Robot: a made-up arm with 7 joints.
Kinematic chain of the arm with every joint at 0, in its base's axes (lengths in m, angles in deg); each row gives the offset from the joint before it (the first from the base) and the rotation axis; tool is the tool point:
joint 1: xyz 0 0 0.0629 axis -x
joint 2: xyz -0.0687 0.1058 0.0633 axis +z
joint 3: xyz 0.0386 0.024 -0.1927 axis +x
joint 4: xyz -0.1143 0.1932 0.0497 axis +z
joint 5: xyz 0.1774 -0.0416 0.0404 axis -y
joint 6: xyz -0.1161 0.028 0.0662 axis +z
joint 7: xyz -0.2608 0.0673 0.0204 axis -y
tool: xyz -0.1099 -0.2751 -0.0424
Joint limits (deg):
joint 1: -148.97..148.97
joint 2: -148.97..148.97
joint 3: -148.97..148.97
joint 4: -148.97..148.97
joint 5: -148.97..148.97
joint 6: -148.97..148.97
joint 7: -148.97..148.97
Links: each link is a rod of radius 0.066 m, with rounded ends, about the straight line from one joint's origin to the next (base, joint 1, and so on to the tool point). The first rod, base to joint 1, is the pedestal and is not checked.
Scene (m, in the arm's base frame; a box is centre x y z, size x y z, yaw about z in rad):
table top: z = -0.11
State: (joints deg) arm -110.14 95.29 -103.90 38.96 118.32 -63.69 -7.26
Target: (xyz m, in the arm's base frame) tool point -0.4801 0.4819 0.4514
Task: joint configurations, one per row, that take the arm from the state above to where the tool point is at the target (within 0.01 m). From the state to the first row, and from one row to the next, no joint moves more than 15 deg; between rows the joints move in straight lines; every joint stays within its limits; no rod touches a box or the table.
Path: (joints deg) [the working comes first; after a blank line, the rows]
Joints at the target: -136.06 76.87 -47.45 45.16 99.72 -112.74 -11.56
Straight joint move there: clear.

1: -116.62 90.69 -89.79 40.51 113.67 -75.95 -8.33
2: -123.10 86.08 -75.68 42.06 109.02 -88.22 -9.41
3: -129.58 81.48 -61.57 43.61 104.37 -100.48 -10.48
4: -136.06 76.87 -47.45 45.16 99.72 -112.74 -11.56

